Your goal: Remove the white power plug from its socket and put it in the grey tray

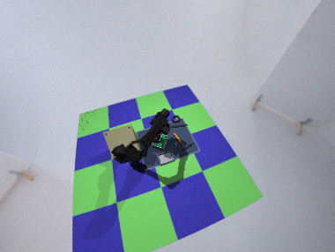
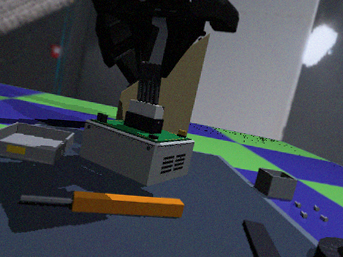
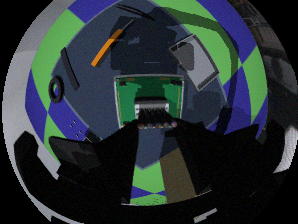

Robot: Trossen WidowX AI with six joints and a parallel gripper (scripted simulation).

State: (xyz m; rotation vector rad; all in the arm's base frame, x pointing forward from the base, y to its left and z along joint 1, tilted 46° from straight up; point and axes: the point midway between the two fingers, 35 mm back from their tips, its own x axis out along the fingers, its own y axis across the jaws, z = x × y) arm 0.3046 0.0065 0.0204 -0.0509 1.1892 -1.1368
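Now: the white power plug 4 cm below my gripper tip. From my gripper tip the other things lie so: black bar: 22 cm ahead, 9 cm to the left, 13 cm below; dark mat: 5 cm ahead, 13 cm below.
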